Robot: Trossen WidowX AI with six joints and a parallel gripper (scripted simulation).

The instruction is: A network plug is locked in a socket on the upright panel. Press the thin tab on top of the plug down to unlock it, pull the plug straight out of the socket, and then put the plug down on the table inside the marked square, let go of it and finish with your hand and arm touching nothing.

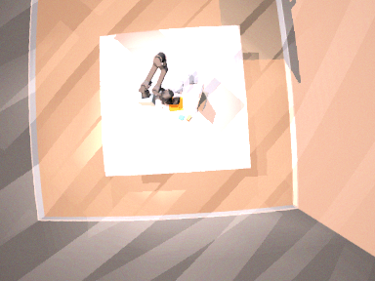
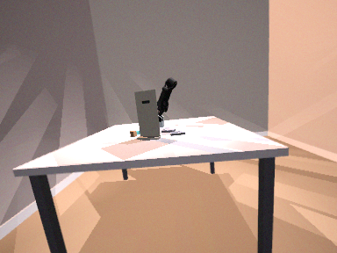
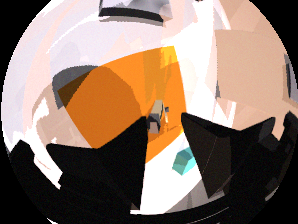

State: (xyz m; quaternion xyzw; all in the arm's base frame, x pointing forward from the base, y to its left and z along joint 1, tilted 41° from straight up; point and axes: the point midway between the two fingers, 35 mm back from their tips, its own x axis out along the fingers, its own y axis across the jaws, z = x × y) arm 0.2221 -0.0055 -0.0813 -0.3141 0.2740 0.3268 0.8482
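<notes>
Now: the network plug right at my gripper tip. From my gripper tip the other things lie so: orange marked square 1 cm behind, 2 cm below; cyan block 3 cm ahead, 12 cm to the right, 1 cm below; brown piece 9 cm ahead, 13 cm to the right.
</notes>
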